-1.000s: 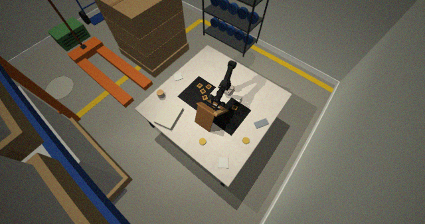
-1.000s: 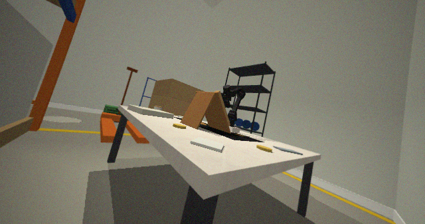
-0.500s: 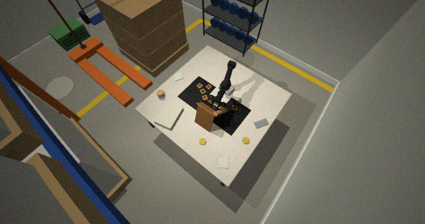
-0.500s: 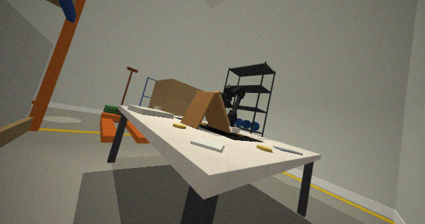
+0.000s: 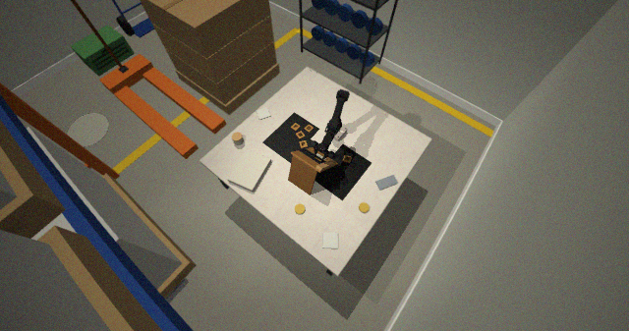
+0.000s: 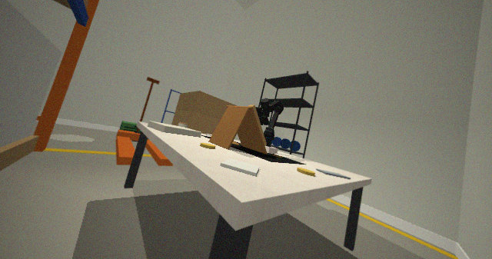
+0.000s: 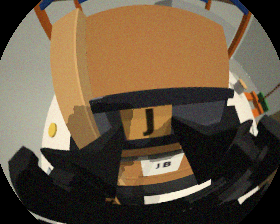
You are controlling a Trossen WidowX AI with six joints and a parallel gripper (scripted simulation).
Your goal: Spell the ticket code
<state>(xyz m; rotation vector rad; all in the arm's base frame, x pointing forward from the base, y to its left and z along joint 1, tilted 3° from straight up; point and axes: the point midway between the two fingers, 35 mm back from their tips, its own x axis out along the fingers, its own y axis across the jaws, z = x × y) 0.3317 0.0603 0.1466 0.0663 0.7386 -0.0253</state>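
My gripper tip is 7 cm past the white ticket, 2 cm to the left of it and 8 cm above it. From my gripper tip the other things lie so: black mat: 16 cm behind, 8 cm to the right, 16 cm below; grey card: 20 cm behind, 48 cm to the left, 16 cm below.
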